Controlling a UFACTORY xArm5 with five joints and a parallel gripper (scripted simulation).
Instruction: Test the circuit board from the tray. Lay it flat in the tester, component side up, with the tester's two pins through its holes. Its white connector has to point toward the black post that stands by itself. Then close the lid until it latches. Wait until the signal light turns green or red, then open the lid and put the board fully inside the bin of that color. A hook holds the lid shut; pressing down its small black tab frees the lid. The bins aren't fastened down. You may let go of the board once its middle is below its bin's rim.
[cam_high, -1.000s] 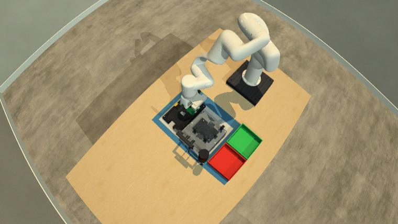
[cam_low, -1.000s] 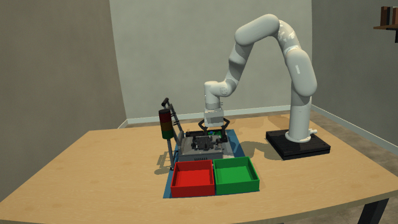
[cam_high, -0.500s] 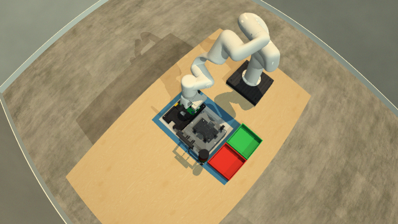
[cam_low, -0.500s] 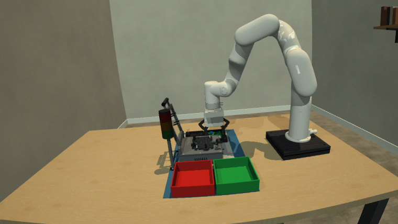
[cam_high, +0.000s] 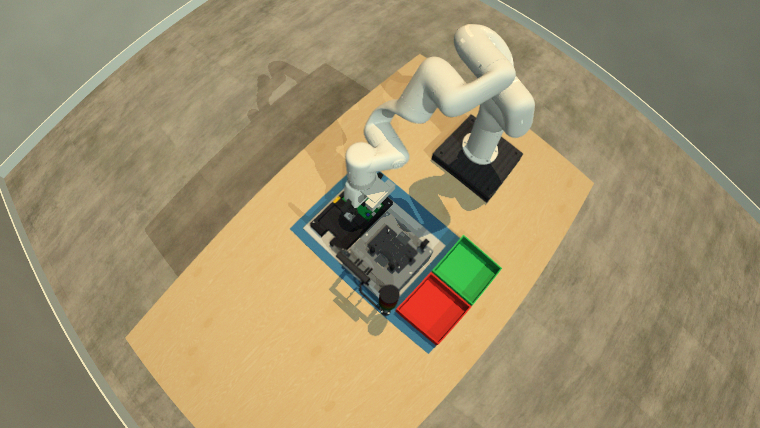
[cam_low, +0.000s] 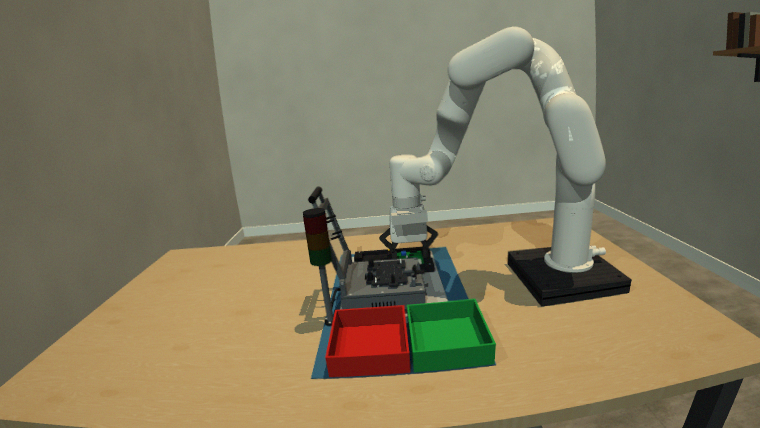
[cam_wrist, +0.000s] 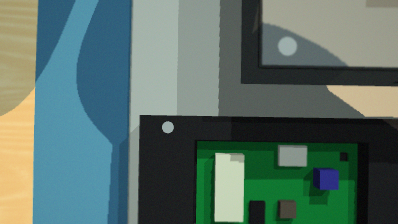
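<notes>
The green circuit board is right at my hand. Also, from my hand: green bin: 370 mm to the left, 50 mm behind, 10 mm below; tester lid: 180 mm ahead, 170 mm to the left, 160 mm above; red bin: 370 mm to the left, 100 mm ahead, 10 mm below.
</notes>
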